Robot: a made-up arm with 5 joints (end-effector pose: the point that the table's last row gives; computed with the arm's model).
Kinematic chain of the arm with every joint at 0, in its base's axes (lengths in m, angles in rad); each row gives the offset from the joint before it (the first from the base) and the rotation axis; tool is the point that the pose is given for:
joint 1: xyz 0 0 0.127 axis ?
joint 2: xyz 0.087 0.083 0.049 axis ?
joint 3: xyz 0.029 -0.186 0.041 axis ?
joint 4: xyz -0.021 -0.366 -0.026 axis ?
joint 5: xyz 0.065 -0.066 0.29 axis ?
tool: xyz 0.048 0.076 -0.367
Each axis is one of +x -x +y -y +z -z.
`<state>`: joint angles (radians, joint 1 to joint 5).
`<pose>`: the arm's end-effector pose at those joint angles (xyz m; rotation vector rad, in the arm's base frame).
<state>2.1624 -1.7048 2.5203 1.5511 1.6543</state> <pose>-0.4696 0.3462 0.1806 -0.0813 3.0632 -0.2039</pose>
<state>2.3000 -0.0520 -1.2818 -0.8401 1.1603</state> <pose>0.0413 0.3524 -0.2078 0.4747 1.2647 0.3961</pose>
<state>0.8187 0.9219 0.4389 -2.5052 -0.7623</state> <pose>0.2152 -0.3365 0.3367 0.3498 2.7003 -0.0286</pose>
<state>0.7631 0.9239 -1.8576 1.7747 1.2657</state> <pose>0.0989 0.3414 -0.1135 -0.2582 0.6181 1.3717</pose>
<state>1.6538 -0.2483 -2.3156 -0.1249 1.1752</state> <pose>-0.2765 0.1727 -0.0899 0.2886 2.2284 -0.1750</pose>
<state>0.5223 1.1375 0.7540 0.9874 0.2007</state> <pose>0.1951 -0.4532 0.2578 -0.2891 -0.2601 -0.3418</pose>
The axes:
joint 1: +z
joint 2: -y
joint 3: -x
joint 4: +y
joint 5: -z

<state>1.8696 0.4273 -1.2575 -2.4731 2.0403</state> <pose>0.2749 0.3243 -0.2116 1.9124 1.7768 -1.5447</pose>
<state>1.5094 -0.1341 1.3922 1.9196 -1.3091</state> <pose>0.1757 0.0647 0.5817 -1.0996 1.4471 0.7355</pose>
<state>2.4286 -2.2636 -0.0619 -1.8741 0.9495</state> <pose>0.2105 0.5291 0.0473 -0.4171 -0.0822 1.4042</pose>
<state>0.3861 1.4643 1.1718 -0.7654 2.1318</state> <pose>-0.2586 -0.4410 0.3657 1.6425 -2.1518 -1.1970</pose>
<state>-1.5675 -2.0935 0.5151 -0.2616 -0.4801</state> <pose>-0.4407 -0.1597 0.0219 1.3863 1.1064 -0.2370</pose>
